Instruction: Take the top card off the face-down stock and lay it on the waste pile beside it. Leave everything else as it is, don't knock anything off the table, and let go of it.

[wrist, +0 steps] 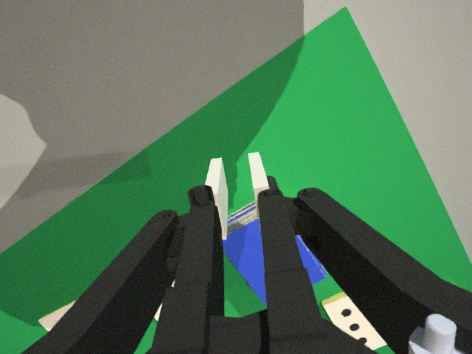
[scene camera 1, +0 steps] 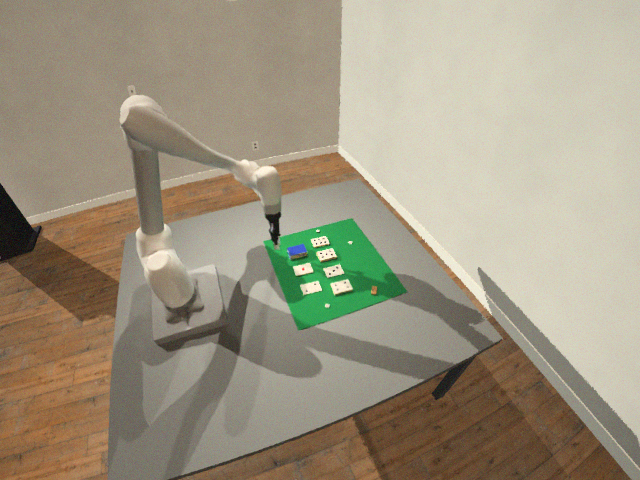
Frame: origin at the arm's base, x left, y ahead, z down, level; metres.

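Where they show: gripper, fingertip midpoint: (wrist: pixel 237 173) (scene camera 1: pixel 277 247); arm's base, link origin: (scene camera 1: pixel 182 300).
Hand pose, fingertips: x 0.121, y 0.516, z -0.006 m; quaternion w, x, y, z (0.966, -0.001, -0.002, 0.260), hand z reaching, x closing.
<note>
Each offset is from my fingertips to the top centre of the thing. Level surfaces: height alone.
The face-down stock {dx -0.034, dy +0.093, dz +0.027 m} (scene camera 1: pixel 297 251) (wrist: pixel 246 249) is a small stack of blue-backed cards near the mat's back left part, partly hidden by the fingers in the wrist view. Beside it lies the waste pile {dx -0.151, dy +0.072, dz +0.050 m} (scene camera 1: pixel 308 268), a cream card with a red dot; it is mostly hidden behind the fingers in the wrist view. My gripper (scene camera 1: pixel 277 246) (wrist: pixel 237 173) points down beside the stock, over the mat's left edge. Its two pale pads stand close together with a narrow gap, and no card shows between them.
The green mat {dz +0.057 m} (scene camera 1: pixel 361 258) (wrist: pixel 320 120) lies on the grey table {dz +0.059 m} (scene camera 1: pixel 268 403). Several cream cards with black dots, including a six-dot card {dx -0.010, dy +0.236, dz +0.047 m} (scene camera 1: pixel 320 241), lie beyond and in front of the stock. Small white pieces and an orange block {dx -0.424, dy +0.311, dz +0.049 m} (scene camera 1: pixel 374 290) also lie on the mat.
</note>
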